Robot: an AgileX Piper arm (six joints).
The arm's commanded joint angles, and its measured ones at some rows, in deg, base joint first. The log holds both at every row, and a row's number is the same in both.
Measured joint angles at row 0:
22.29, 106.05, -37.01, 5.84, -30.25, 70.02
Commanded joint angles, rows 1 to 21:
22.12, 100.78, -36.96, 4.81, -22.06, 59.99
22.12, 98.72, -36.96, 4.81, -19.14, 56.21
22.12, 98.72, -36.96, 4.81, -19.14, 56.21
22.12, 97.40, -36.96, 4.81, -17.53, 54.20
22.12, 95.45, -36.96, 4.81, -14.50, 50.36
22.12, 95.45, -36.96, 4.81, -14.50, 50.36
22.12, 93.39, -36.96, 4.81, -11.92, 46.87
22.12, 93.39, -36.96, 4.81, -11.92, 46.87
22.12, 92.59, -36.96, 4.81, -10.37, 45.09
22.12, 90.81, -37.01, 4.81, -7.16, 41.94
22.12, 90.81, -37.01, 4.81, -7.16, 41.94
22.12, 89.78, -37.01, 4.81, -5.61, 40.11
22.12, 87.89, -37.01, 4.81, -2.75, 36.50
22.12, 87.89, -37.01, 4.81, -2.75, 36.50
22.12, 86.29, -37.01, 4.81, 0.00, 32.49
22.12, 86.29, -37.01, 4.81, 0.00, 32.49
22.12, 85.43, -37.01, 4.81, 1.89, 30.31
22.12, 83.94, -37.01, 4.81, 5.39, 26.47
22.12, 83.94, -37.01, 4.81, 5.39, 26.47
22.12, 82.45, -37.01, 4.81, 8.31, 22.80
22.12, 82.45, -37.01, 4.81, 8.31, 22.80
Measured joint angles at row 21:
22.29, 84.51, -36.90, 5.39, 3.90, 28.53
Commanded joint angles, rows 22 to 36:
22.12, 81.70, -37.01, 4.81, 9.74, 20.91
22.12, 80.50, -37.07, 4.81, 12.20, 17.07
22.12, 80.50, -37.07, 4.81, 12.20, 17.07
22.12, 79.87, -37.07, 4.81, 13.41, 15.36
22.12, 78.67, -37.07, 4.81, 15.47, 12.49
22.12, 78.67, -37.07, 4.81, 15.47, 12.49
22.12, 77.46, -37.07, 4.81, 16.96, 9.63
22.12, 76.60, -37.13, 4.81, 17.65, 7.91
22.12, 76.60, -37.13, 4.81, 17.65, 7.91
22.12, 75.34, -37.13, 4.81, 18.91, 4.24
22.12, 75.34, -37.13, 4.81, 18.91, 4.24
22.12, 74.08, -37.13, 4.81, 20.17, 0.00
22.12, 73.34, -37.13, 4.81, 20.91, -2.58
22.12, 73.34, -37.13, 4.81, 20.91, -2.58
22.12, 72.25, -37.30, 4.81, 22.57, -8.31
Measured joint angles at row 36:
22.29, 73.80, -36.90, 5.16, 20.17, 0.00
